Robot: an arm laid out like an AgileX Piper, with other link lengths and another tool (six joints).
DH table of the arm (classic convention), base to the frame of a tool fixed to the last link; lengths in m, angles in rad. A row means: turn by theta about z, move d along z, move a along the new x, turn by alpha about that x. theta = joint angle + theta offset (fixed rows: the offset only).
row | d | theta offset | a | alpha
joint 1 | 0.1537 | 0 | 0 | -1.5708
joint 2 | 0 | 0.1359 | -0.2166 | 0
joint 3 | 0 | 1.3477 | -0.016 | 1.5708
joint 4 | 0.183 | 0 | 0 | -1.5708
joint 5 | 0 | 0 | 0 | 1.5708
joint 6 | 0.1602 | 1.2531 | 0.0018 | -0.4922
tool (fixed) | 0.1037 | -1.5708 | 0 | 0
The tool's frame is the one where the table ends.
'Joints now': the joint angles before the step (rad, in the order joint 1, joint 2, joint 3, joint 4, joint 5, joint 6). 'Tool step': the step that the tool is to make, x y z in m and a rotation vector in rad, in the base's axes. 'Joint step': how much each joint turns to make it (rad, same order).
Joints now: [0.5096, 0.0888, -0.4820, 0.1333, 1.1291, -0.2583]
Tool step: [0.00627, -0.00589, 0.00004, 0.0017, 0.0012, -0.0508]
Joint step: [-0.0518, -0.0001, 0.0001, 0.0022, 0.0003, 0.0001]
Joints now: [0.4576, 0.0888, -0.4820, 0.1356, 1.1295, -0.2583]
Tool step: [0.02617, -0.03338, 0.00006, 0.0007, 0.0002, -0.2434]
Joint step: [-0.2438, 0.0000, -0.0001, 0.0008, 0.0000, 0.0000]
